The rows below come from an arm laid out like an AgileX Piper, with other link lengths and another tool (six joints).
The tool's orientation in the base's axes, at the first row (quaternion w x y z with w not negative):
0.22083, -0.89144, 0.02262, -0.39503
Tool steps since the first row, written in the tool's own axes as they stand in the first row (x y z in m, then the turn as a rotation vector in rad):
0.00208, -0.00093, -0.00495, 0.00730, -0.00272, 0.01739
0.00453, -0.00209, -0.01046, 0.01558, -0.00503, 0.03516
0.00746, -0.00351, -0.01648, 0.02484, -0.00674, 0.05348
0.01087, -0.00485, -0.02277, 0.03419, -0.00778, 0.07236
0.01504, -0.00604, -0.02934, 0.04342, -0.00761, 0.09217
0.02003, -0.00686, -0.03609, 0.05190, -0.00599, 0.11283
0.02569, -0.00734, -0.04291, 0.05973, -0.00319, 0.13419
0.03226, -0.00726, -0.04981, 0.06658, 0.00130, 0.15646
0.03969, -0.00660, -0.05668, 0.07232, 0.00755, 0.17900
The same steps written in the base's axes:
-0.00223, -0.00147, 0.00475, 0.01707, 0.00742, -0.00408
-0.00464, -0.00302, 0.01018, 0.03514, 0.01440, -0.00787
-0.00712, -0.00463, 0.01635, 0.05436, 0.02084, -0.01155
-0.00945, -0.00652, 0.02299, 0.07413, 0.02687, -0.01578
-0.01144, -0.00881, 0.03025, 0.09464, 0.03218, -0.02114
-0.01294, -0.01168, 0.03804, 0.11544, 0.03666, -0.02811
-0.01399, -0.01503, 0.04619, 0.13645, 0.04048, -0.03644
-0.01439, -0.01911, 0.05479, 0.15766, 0.04333, -0.04668
-0.01411, -0.02388, 0.06374, 0.17855, 0.04494, -0.05857

